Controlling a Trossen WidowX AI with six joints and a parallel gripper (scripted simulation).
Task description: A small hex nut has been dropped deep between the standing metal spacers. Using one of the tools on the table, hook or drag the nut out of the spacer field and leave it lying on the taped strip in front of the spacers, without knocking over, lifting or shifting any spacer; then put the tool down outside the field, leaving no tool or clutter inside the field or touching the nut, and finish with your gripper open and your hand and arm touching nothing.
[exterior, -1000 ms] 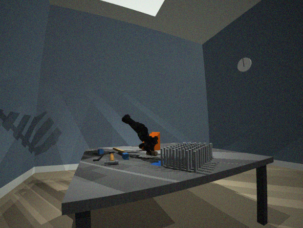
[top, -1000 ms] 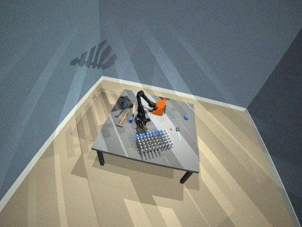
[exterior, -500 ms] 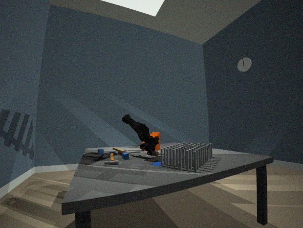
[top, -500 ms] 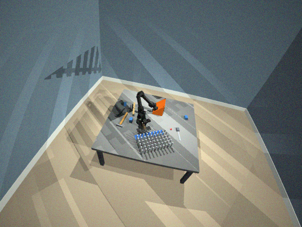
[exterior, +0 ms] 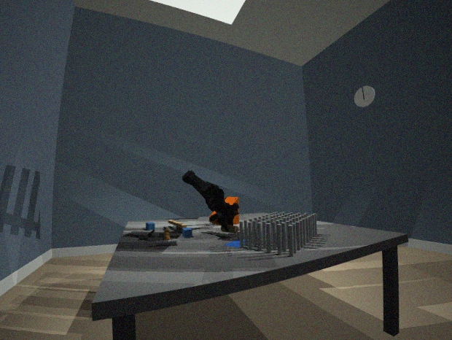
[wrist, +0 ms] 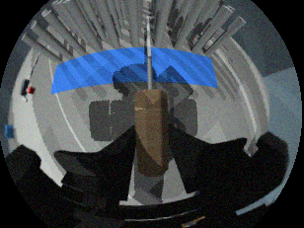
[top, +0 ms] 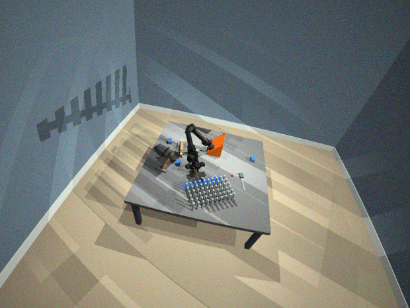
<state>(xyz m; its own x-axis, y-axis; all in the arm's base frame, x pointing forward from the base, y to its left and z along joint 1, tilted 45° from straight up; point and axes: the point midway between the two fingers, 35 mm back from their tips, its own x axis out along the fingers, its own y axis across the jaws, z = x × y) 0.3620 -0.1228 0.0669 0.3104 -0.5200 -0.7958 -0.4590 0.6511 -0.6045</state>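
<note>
The blue taped strip lies 9 cm to the left of my gripper tip, 8 cm ahead of it and 3 cm below it. Round my gripper tip: hook tool 9 cm ahead, 5 cm to the left; then red thing 38 cm to the left, 8 cm behind, 2 cm below.
</note>
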